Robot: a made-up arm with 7 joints.
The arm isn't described. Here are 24 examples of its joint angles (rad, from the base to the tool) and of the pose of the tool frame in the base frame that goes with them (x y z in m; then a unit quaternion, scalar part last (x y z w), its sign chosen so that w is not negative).
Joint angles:
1: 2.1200 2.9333 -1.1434 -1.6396 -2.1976 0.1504 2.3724
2: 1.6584 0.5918 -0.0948 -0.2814 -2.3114 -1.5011 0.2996
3: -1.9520 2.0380 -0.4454 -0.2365 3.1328 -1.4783 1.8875
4: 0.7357 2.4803 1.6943 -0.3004 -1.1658 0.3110 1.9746
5: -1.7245 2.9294 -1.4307 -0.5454 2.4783 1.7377 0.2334
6: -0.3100 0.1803 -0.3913 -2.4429 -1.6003 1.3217 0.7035
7: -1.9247 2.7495 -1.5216 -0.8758 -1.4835 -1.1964 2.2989
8: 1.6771 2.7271 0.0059 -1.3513 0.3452 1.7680 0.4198
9: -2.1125 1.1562 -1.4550 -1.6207 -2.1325 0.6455 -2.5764
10: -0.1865 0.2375 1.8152 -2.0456 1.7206 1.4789 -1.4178
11: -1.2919 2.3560 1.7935 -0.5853 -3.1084 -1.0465 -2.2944
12: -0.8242 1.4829 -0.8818 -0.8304 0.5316 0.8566 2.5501
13: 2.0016 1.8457 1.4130 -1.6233 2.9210 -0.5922 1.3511
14: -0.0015 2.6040 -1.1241 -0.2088 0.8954 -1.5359 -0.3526
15: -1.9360 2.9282 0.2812 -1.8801 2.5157 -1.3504 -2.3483
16: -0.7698 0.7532 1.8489 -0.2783 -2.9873 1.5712 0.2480
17: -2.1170 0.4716 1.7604 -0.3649 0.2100 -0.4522 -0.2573
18: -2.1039 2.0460 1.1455 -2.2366 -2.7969 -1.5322 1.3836
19: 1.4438 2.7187 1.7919 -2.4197 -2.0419 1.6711 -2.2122
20: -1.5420 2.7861 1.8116 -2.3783 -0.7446 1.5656 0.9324
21: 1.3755 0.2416 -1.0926 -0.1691 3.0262 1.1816 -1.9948
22: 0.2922 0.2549 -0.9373 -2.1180 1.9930 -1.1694 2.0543
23: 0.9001 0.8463 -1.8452 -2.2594 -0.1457 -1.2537 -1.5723
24: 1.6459 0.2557 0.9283 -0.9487 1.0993 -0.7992 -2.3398
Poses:
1: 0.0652 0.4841 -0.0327 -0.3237 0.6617 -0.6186 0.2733
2: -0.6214 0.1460 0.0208 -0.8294 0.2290 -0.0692 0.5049
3: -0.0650 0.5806 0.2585 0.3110 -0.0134 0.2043 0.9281
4: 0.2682 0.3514 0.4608 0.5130 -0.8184 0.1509 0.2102
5: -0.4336 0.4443 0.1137 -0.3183 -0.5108 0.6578 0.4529
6: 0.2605 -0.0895 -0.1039 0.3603 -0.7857 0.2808 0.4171
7: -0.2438 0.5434 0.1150 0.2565 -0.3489 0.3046 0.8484
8: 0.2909 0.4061 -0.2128 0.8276 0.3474 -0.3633 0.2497
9: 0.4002 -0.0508 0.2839 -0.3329 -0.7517 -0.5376 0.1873
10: -0.0191 0.3506 -0.1877 0.2755 -0.7875 -0.0984 0.5425
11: -0.3979 0.4264 0.2358 0.3378 0.7819 -0.4905 0.1841
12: 0.3881 0.4718 -0.0041 0.0113 -0.5706 0.7758 0.2690
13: 0.2415 0.4291 -0.0212 -0.4231 -0.4992 0.7478 0.1123
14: 0.0274 0.3755 0.5161 0.6317 -0.0638 -0.7496 0.1868
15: -0.3907 0.0205 0.1957 -0.5161 0.4009 -0.5127 0.5569
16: 0.3664 0.4445 -0.2758 0.7230 0.4028 0.1949 0.5263
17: 0.5323 0.0687 0.3440 -0.3976 -0.7274 0.5428 0.1351
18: -0.3004 0.1779 0.0195 0.7817 -0.3279 0.5143 0.1301
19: 0.2804 -0.0869 0.0654 0.9146 0.1919 0.3469 0.0794
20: -0.2975 -0.0548 -0.0764 0.1096 0.3696 -0.1543 0.9097
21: -0.6109 -0.0586 -0.1766 -0.3502 0.2134 0.4215 0.8088
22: 0.1067 -0.1575 -0.3291 0.5363 -0.1792 -0.7110 0.4179
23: -0.2860 -0.0855 -0.1703 -0.0434 -0.8851 -0.1598 0.4349
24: -0.5709 0.1741 -0.0494 0.5366 0.6430 -0.3190 0.4437
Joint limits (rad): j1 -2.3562..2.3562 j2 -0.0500..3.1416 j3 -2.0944..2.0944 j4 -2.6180..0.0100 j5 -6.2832..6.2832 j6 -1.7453..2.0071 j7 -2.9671..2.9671
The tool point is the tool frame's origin. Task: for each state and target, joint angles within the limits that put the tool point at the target. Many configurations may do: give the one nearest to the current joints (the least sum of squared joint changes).
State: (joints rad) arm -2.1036 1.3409 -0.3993 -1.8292 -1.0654 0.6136 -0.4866
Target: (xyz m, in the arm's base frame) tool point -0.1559 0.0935 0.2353
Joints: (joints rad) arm -2.3276 1.5658 0.1735 -2.4320 -1.0654 0.6136 -0.4866
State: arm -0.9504 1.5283 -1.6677 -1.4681 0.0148 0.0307 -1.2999
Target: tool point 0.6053 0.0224 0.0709
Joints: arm -1.6226 0.8012 -1.4488 -0.8421 0.0148 0.0307 -1.2999
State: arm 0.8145 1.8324 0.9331 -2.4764 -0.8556 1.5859 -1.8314
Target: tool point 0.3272 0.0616 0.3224
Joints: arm 0.5714 2.3775 1.1790 -1.7637 -0.8556 1.5859 -1.8314
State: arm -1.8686 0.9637 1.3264 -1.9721 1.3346 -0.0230 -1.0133
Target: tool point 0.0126 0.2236 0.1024
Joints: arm -1.8455 0.8292 1.4965 -2.6159 1.3346 -0.0230 -1.0133
